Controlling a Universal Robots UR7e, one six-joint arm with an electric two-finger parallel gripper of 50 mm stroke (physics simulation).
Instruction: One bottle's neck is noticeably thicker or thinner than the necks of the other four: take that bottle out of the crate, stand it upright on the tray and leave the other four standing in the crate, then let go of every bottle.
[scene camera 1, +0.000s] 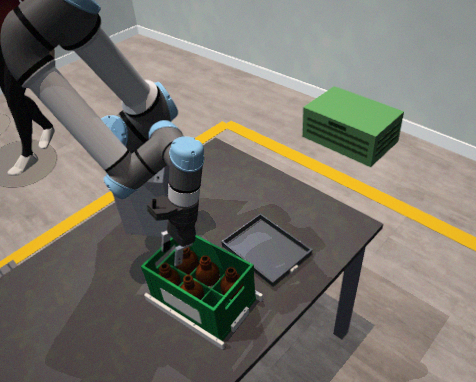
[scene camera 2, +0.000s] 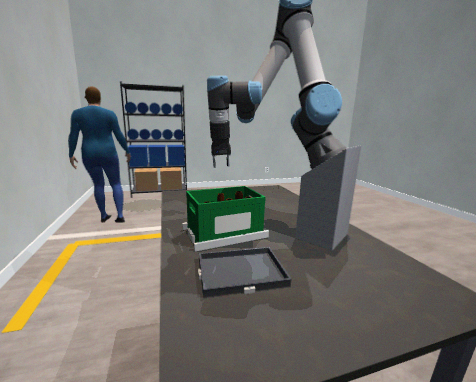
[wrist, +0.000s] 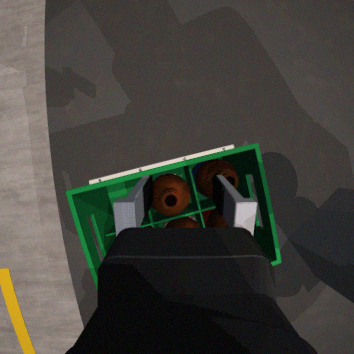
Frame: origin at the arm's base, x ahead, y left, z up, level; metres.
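Seen in the pictures: gripper, between the fingertips: (scene camera 1: 171, 257) (scene camera 2: 221, 166) (wrist: 182, 187); arm's base, origin of its link: (scene camera 2: 330, 161).
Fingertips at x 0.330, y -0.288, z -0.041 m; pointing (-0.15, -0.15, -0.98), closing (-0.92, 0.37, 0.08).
Offsets run from my fingertips to a thing's top centre. "*": to the spot under its first point. Level surfaces: height alone.
The green crate @[dx +0.020, dy +0.068, dz -0.102 m] (scene camera 1: 208, 317) (scene camera 2: 206, 220) (wrist: 270, 215) holds five brown bottles, upright in separate compartments; the compartment at its near right corner in scene camera 1 is empty. Bottles show there at the near left (scene camera 1: 169, 274), back left (scene camera 1: 187, 261), middle back @[* dx +0.032, dy +0.092, dz -0.151 m] (scene camera 1: 206, 271), middle front @[* dx +0.028, dy +0.016, dz -0.144 m] (scene camera 1: 191, 288) and right (scene camera 1: 230, 282). Which neck differs is too small to tell. My gripper (scene camera 1: 171, 248) (scene camera 2: 221, 162) (wrist: 182, 187) is open and empty, pointing down above the crate. In the wrist view one bottle @[dx +0.016, dy +0.025, dz -0.114 m] (wrist: 171, 192) shows between the fingers but lies below them. The dark tray @[* dx +0.136, dy +0.334, dz -0.271 m] (scene camera 1: 272, 252) (scene camera 2: 232, 270) is empty.
White strips (scene camera 1: 185, 320) (scene camera 2: 232, 240) (wrist: 160, 164) edge the crate's base. The arm's grey pedestal (scene camera 2: 325, 210) stands on the table @[dz -0.277 m] (scene camera 1: 125, 340) (scene camera 2: 350, 320). On the floor are a green box (scene camera 1: 345, 120), a shelf rack (scene camera 2: 152, 87) and a person (scene camera 2: 97, 135).
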